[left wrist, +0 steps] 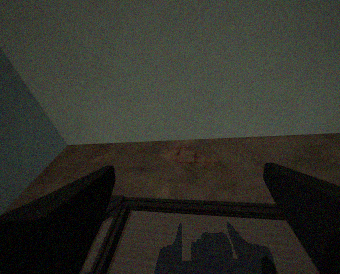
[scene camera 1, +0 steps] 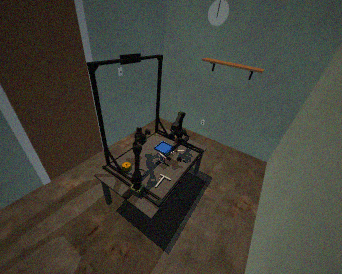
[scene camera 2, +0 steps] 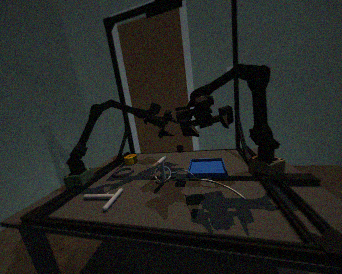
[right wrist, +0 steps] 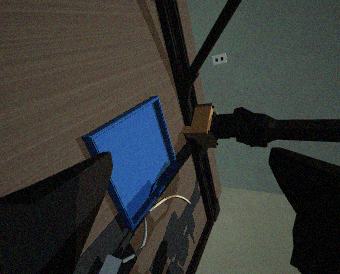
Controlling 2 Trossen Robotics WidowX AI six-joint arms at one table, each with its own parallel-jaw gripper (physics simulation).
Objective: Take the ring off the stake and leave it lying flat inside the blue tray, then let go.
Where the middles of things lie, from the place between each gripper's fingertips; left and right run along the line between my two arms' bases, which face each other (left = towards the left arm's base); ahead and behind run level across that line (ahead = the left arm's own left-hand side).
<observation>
I see my left gripper 290 mm past the blue tray (scene camera 2: 213,167) and 260 mm above it.
Right now my right hand is 210 mm above the blue tray, 160 mm to the right of it and 140 mm short of it.
</observation>
